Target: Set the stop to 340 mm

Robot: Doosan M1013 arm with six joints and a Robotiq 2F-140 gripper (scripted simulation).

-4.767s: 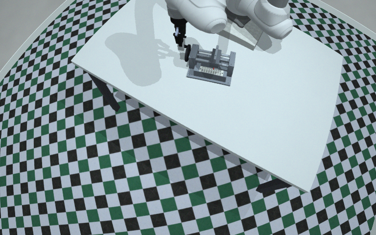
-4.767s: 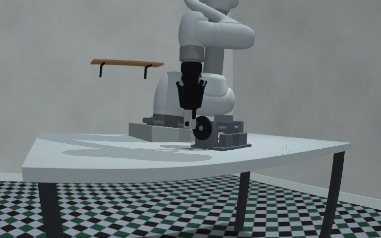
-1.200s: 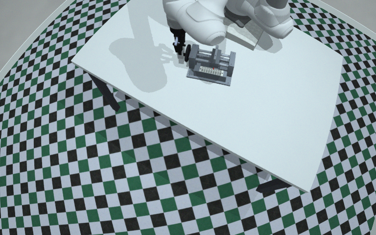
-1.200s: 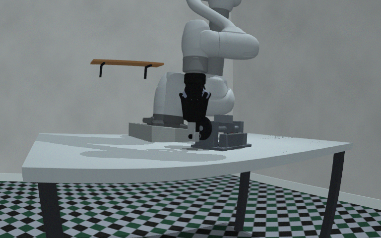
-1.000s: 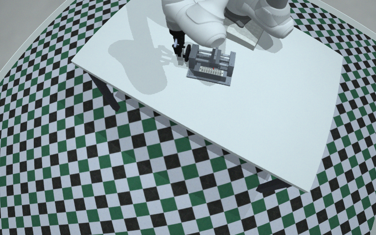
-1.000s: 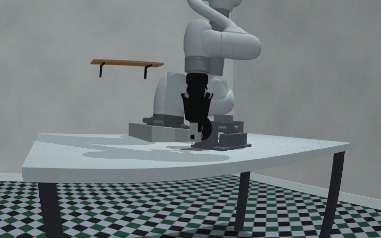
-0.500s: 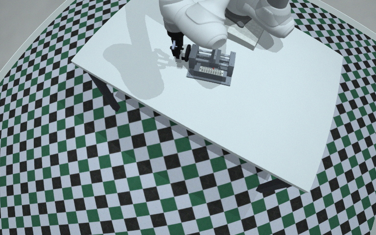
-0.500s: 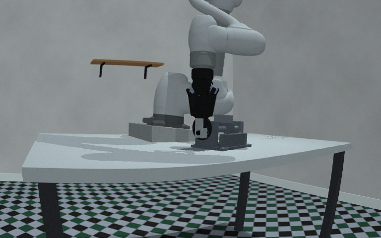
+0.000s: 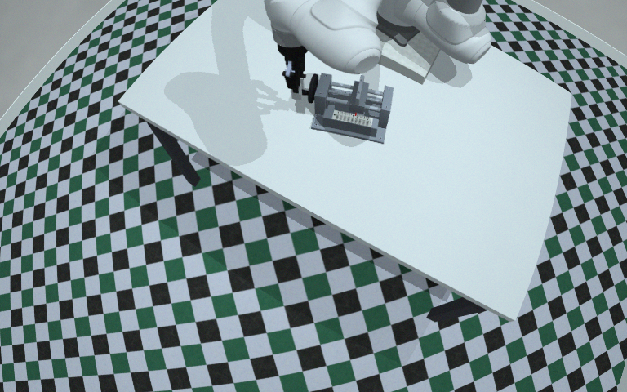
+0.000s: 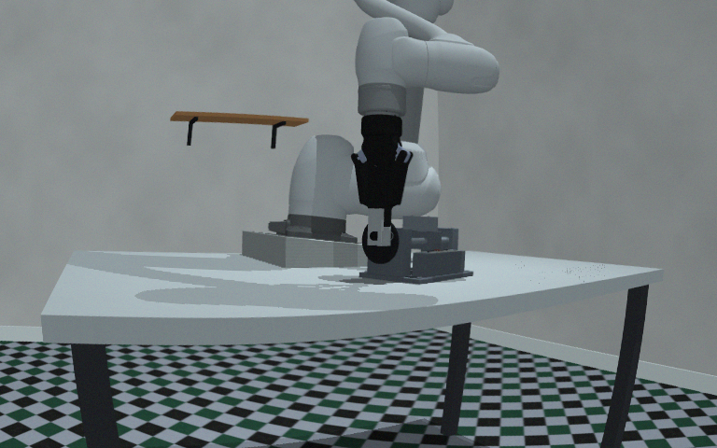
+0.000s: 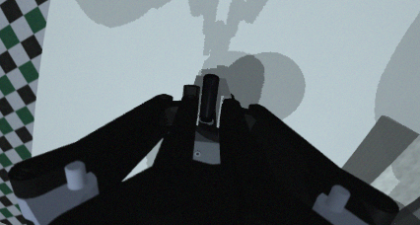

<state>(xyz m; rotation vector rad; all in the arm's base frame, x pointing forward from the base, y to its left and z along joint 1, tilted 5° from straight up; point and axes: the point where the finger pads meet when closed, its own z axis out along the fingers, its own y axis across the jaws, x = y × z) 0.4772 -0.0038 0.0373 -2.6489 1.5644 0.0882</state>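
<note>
My gripper is now 20 mm above the black handwheel, 10 mm to the right of it and 10 mm past it. The rest, counted from my hand: sliding stop block 130 mm to the left, 90 mm behind, 10 mm below.
</note>
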